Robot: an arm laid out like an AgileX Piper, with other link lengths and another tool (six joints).
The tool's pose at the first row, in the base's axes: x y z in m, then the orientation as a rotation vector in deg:
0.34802 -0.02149 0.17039 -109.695 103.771 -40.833
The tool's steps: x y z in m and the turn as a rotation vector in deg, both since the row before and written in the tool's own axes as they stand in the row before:
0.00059 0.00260 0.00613 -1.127 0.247 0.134
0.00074 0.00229 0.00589 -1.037 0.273 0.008
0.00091 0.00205 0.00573 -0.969 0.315 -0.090
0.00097 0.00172 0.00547 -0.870 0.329 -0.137
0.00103 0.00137 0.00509 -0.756 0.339 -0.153
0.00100 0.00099 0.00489 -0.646 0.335 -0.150
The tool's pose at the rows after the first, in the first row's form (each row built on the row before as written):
0.34977 -0.02258 0.16403 -110.265 104.807 -40.178
0.35149 -0.02381 0.15803 -110.907 105.691 -39.654
0.35321 -0.02522 0.15229 -111.607 106.470 -39.254
0.35495 -0.02669 0.14694 -112.295 107.149 -38.957
0.35668 -0.02820 0.14209 -112.929 107.741 -38.764
0.35855 -0.02967 0.13759 -113.493 108.256 -38.653

